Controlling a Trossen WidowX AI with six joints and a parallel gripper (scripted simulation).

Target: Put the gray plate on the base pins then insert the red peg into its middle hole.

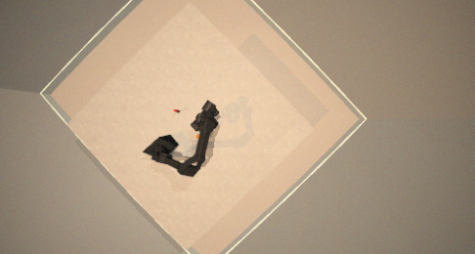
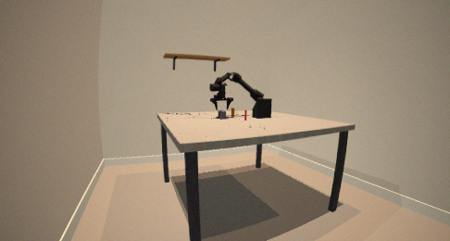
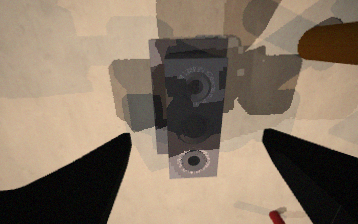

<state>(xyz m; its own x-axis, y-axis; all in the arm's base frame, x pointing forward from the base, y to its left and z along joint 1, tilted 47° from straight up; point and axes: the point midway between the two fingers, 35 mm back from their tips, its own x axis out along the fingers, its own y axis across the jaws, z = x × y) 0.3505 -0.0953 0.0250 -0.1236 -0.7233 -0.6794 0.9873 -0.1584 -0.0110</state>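
The gray plate is 2 cm below my gripper tip. The rest, counted from my gripper tip: base 6 cm below; red peg 11 cm behind, 19 cm to the left, 3 cm below; small orange part 12 cm behind, 4 cm to the right, 3 cm below.
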